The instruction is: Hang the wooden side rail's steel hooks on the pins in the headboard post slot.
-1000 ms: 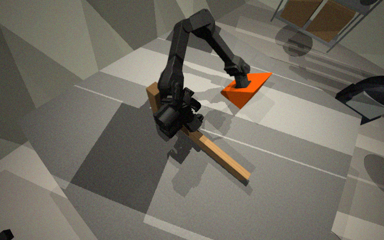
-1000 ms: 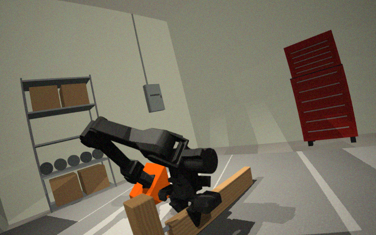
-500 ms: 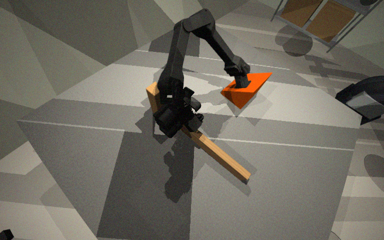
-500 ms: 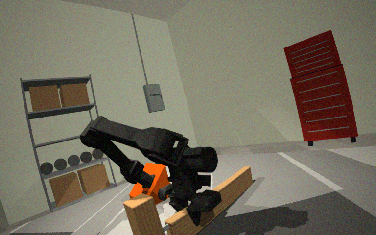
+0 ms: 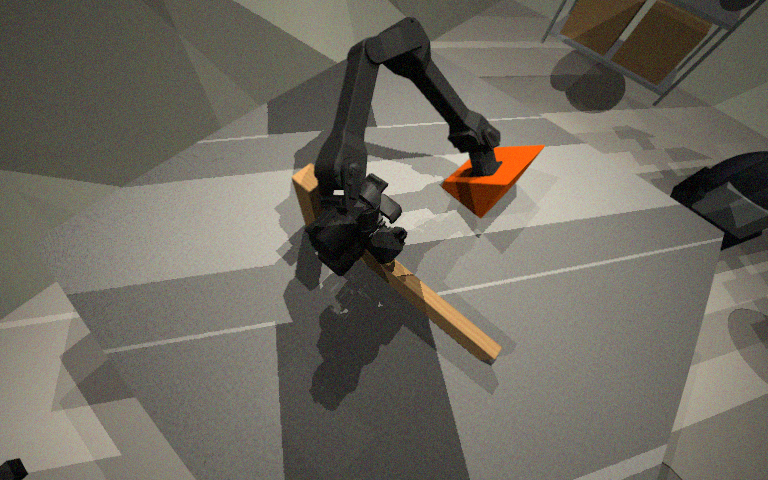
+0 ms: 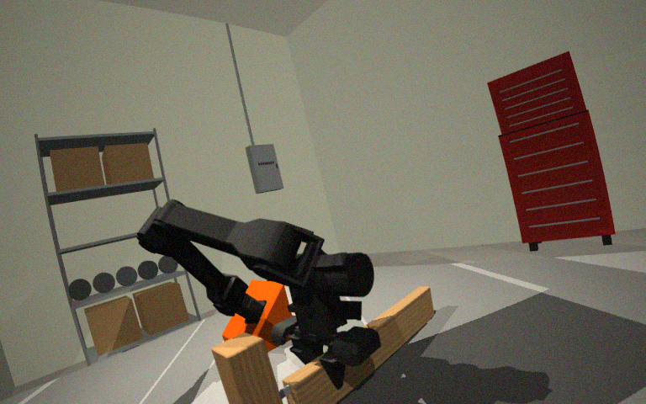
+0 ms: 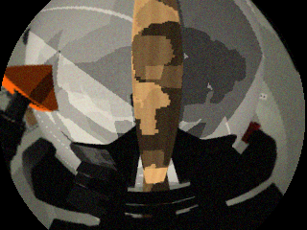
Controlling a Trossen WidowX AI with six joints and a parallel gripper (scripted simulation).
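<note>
Now: the wooden headboard post 13 cm to the right of my gripper tip and 4 cm above it.
</note>
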